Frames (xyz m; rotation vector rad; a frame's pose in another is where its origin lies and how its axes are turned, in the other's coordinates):
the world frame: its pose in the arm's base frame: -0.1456 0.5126 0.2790 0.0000 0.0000 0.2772
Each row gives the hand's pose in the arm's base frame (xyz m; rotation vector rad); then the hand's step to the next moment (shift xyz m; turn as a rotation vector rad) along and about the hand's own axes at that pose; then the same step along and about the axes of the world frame.
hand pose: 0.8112 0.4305 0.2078 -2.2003 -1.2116 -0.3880
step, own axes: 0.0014 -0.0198 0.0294 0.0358 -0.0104 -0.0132
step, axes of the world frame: -0.0086 0.0309 -0.0153 0.0161 0.0162 0.0323
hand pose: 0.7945 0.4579 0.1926 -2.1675 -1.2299 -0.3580
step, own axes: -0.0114 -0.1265 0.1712 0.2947 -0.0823 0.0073
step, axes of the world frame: -0.0786 0.1761 -0.0908 0.1477 0.2032 0.1748
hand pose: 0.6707 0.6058 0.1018 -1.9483 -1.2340 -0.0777
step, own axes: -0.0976 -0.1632 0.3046 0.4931 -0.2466 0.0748
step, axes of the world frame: -0.2295 0.2317 -0.1502 0.1616 0.4289 0.3154
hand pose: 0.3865 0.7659 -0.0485 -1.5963 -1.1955 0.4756
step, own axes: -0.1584 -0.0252 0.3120 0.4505 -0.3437 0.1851
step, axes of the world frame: -0.3060 0.1030 -0.1371 0.0224 0.4830 0.3487
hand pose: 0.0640 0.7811 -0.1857 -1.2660 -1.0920 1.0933
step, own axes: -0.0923 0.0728 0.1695 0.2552 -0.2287 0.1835
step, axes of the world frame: -0.1930 -0.0121 -0.0718 -0.0586 0.3061 0.2323
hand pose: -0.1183 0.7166 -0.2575 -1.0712 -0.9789 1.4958
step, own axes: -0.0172 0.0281 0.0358 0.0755 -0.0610 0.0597
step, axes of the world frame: -0.0450 -0.0116 -0.0144 -0.0244 0.0912 0.0639
